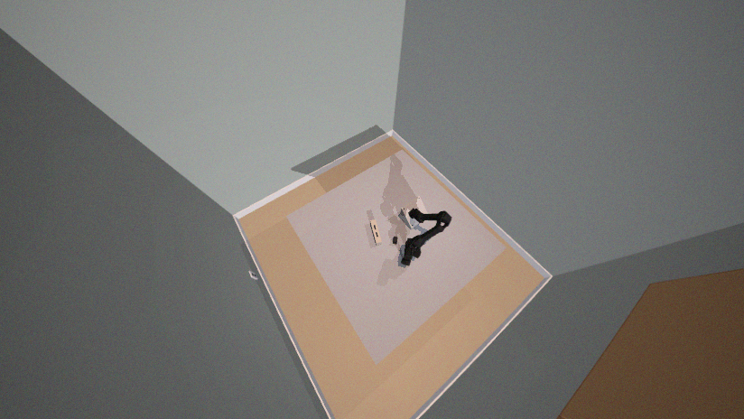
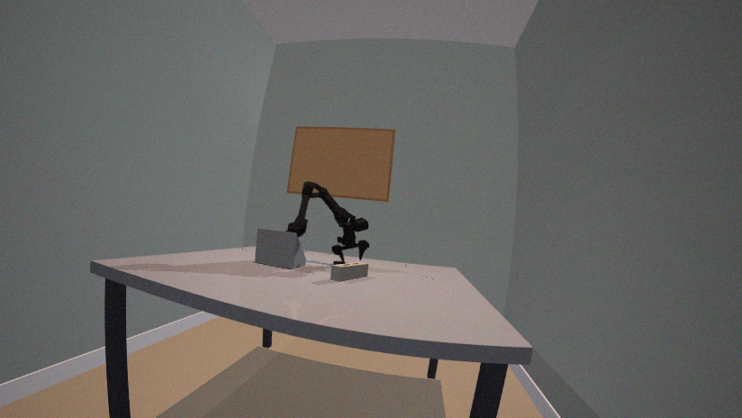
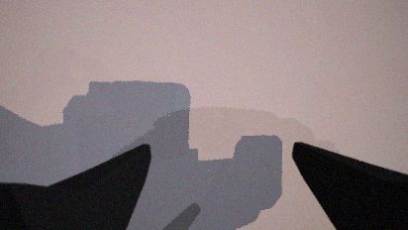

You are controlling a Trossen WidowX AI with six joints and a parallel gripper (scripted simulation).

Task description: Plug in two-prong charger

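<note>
Right now my gripper tip is 3 cm past the black charger and 17 cm to the left of it.
</note>
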